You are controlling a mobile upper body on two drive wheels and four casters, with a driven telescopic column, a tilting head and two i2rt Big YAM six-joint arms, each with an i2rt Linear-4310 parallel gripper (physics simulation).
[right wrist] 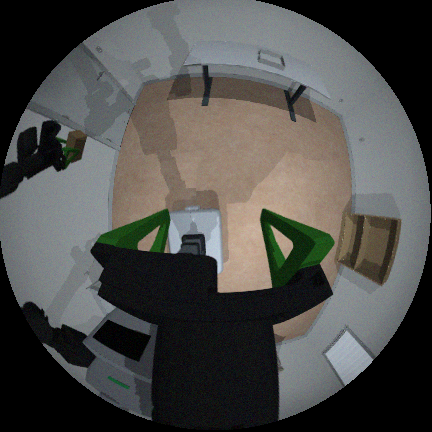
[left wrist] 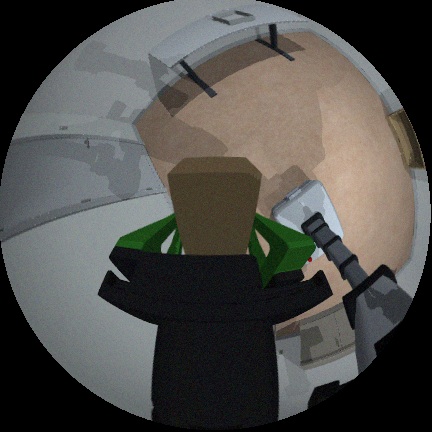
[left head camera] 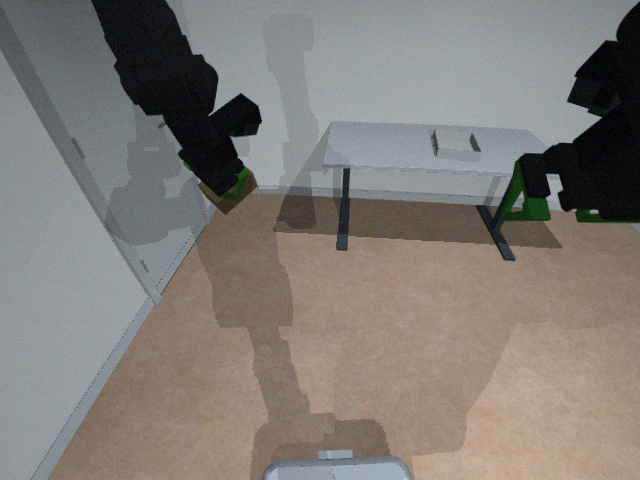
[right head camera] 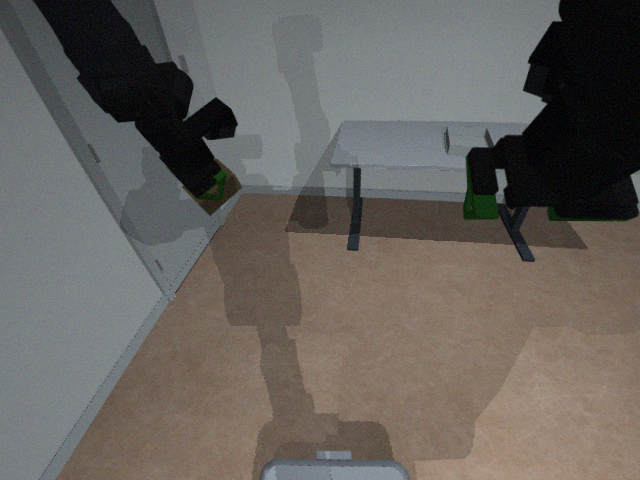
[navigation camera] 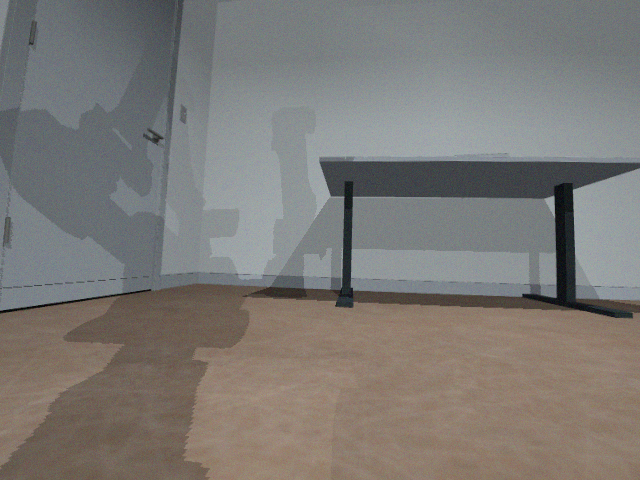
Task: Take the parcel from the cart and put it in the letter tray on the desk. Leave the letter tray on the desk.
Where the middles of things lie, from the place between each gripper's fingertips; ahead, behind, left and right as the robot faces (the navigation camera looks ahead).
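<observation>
Right hand 80 mm above the brown parcel (right head camera: 232, 185), 450 mm to the right of it, 240 mm short of it.
The brown parcel: 1 cm above my left hand.
</observation>
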